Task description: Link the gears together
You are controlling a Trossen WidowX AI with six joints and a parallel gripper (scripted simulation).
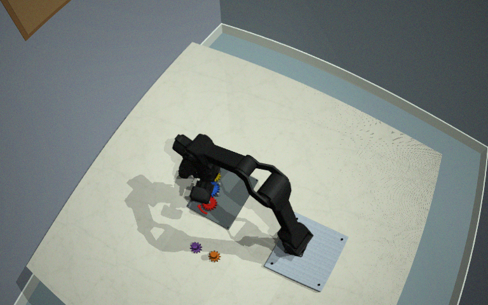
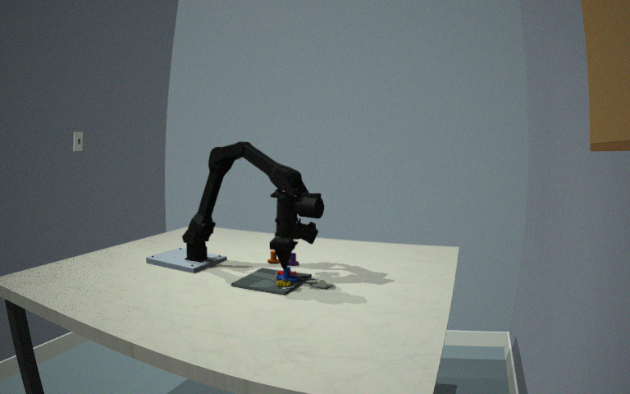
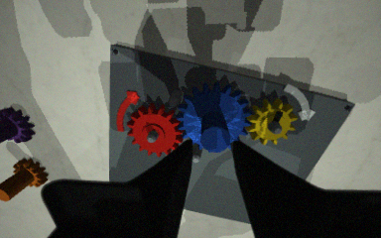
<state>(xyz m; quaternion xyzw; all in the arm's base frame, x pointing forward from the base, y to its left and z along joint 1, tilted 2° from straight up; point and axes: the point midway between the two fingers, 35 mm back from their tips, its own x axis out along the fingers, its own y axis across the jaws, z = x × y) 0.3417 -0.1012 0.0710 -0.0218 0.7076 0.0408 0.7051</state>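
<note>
My gripper tip is now 20 mm above the blue gear. From my gripper tip the other things lie so: grey board: 40 mm behind, 40 mm below; yellow gear: 10 mm ahead, 50 mm to the right, 30 mm below; red gear: 10 mm behind, 50 mm to the left, 30 mm below.
</note>
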